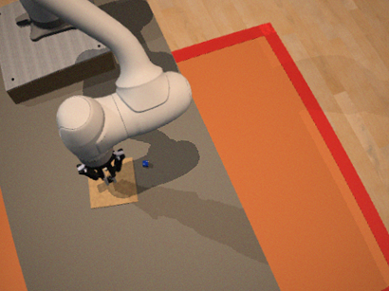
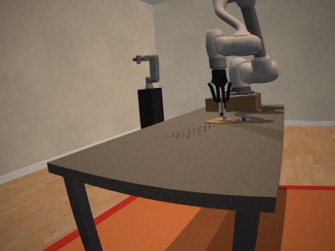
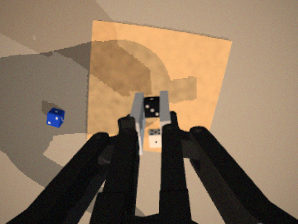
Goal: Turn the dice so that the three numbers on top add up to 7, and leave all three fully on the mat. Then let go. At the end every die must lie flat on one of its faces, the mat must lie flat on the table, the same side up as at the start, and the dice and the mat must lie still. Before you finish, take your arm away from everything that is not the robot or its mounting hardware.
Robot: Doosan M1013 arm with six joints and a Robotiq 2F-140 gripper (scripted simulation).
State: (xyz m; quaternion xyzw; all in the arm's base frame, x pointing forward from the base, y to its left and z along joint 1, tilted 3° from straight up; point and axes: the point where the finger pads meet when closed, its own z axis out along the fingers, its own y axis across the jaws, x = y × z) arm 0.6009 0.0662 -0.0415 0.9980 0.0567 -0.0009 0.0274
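Now: the tan mat 60 mm below my hand. From my hand the other things lie so: black die: 30 mm below; white die: 50 mm behind, 10 mm to the right, 50 mm below; blue die: 30 mm behind, 110 mm to the left, 50 mm below.
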